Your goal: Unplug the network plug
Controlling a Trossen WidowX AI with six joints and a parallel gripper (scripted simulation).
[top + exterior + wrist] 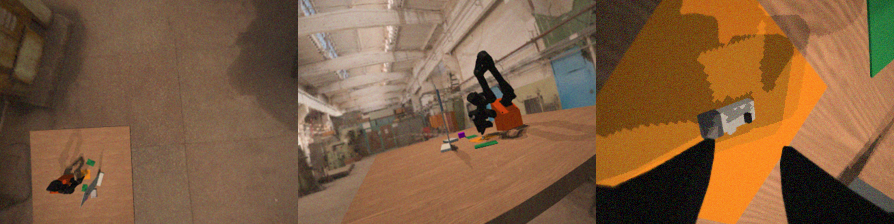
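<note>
Right now the grey network plug is 10 mm to the left of my gripper tip and 20 mm below it. The rest, counted from my gripper tip: orange marked square 30 mm below; purple block 20 mm behind, 280 mm to the right, 10 mm below; thin upright panel 170 mm ahead, 70 mm to the right, 120 mm above.
</note>
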